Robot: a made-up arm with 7 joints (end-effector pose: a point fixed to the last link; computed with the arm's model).
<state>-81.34 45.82 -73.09 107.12 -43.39 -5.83 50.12</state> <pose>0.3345 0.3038 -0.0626 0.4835 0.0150 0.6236 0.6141</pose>
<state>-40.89 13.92 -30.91 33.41 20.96 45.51 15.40</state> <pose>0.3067 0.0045 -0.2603 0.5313 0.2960 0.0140 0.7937</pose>
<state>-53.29 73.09 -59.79 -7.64 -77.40 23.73 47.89</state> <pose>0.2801 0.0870 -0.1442 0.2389 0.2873 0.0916 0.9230</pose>
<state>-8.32 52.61 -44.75 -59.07 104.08 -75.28 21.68</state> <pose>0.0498 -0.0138 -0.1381 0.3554 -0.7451 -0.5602 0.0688</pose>
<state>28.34 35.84 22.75 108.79 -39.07 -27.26 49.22</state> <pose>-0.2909 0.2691 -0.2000 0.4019 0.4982 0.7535 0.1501</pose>
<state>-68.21 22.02 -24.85 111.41 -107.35 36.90 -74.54</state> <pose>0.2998 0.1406 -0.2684 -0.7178 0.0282 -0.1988 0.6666</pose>
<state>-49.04 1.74 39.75 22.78 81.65 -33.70 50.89</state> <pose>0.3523 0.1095 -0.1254 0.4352 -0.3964 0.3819 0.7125</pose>
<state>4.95 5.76 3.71 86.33 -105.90 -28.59 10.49</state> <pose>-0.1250 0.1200 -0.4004 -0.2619 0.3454 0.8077 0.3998</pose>
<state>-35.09 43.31 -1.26 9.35 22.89 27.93 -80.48</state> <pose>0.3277 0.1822 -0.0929 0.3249 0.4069 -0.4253 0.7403</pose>
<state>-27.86 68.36 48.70 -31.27 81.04 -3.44 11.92</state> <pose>0.1436 0.1617 0.1650 0.7908 -0.3543 0.4931 0.0778</pose>
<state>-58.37 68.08 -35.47 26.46 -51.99 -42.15 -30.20</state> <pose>0.3446 0.1805 0.0033 0.2706 -0.3024 -0.3244 0.8545</pose>
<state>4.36 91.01 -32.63 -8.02 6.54 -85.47 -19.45</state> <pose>0.1189 0.1658 -0.1531 0.2770 -0.1920 -0.8021 0.4930</pose>
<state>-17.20 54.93 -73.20 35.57 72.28 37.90 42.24</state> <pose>0.1215 0.2115 -0.3346 0.9280 -0.1827 -0.2441 0.2141</pose>
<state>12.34 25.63 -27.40 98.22 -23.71 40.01 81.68</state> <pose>-0.2220 0.2292 -0.2934 -0.7369 -0.6337 -0.2325 0.0379</pose>
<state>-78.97 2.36 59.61 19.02 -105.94 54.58 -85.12</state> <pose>0.3517 0.1204 0.0426 0.4091 0.6398 0.6501 0.0241</pose>
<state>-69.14 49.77 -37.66 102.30 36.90 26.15 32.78</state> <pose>0.2671 0.3428 -0.1271 0.7821 0.3682 0.3642 0.3465</pose>
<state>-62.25 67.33 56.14 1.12 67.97 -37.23 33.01</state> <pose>0.1172 0.2582 0.2110 0.6207 -0.5406 0.5471 0.1525</pose>
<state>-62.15 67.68 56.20 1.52 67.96 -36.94 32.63</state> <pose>0.1166 0.2595 0.2116 0.6229 -0.5356 0.5487 0.1551</pose>
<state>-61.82 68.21 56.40 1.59 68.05 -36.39 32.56</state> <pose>0.1147 0.2601 0.2127 0.6248 -0.5309 0.5519 0.1525</pose>
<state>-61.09 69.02 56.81 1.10 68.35 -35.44 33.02</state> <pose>0.1106 0.2593 0.2145 0.6262 -0.5270 0.5570 0.1410</pose>
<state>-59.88 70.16 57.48 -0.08 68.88 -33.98 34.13</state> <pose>0.1040 0.2567 0.2172 0.6265 -0.5245 0.5643 0.1184</pose>
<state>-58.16 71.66 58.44 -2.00 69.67 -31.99 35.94</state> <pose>0.0950 0.2516 0.2209 0.6249 -0.5240 0.5727 0.0833</pose>
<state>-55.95 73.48 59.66 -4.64 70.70 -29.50 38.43</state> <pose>0.0841 0.2433 0.2252 0.6204 -0.5265 0.5803 0.0357</pose>
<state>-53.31 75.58 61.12 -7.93 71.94 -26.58 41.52</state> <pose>0.0720 0.2314 0.2299 -0.6115 0.5326 -0.5847 0.0233</pose>
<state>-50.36 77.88 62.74 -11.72 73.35 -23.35 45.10</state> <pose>0.0600 0.2158 0.2342 -0.5970 0.5430 -0.5835 0.0910</pose>
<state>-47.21 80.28 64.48 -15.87 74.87 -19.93 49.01</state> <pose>0.0487 0.1971 0.2374 -0.5759 0.5573 -0.5752 0.1639</pose>
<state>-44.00 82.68 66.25 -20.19 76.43 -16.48 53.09</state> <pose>0.0390 0.1761 0.2388 -0.5480 0.5748 -0.5594 0.2375</pose>
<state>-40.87 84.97 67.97 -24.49 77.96 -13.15 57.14</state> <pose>0.0313 0.1545 0.2381 -0.5143 0.5941 -0.5369 0.3071</pose>
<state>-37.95 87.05 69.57 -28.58 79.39 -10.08 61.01</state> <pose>0.0255 0.1336 0.2353 -0.4768 0.6136 -0.5098 0.3692</pose>
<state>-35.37 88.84 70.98 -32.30 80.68 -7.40 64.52</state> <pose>0.0214 0.1149 0.2308 -0.4384 0.6315 -0.4811 0.4213</pose>
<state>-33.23 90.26 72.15 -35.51 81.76 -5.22 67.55</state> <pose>0.0185 0.0994 0.2255 -0.4025 0.6468 -0.4537 0.4624</pose>
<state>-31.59 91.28 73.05 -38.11 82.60 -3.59 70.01</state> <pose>0.0167 0.0875 0.2202 -0.3719 0.6589 -0.4300 0.4926</pose>
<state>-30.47 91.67 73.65 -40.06 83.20 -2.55 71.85</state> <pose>0.0158 0.0801 0.2155 -0.3496 0.6673 -0.4129 0.5119</pose>
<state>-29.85 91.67 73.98 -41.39 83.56 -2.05 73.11</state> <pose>0.0154 0.0760 0.2120 -0.3355 0.6728 -0.4016 0.5230</pose>
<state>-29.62 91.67 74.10 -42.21 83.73 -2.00 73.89</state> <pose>0.0153 0.0735 0.2098 -0.3274 0.6767 -0.3933 0.5294</pose>
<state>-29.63 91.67 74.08 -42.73 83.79 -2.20 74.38</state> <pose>0.0153 0.0718 0.2083 -0.3230 0.6797 -0.3869 0.5329</pose>
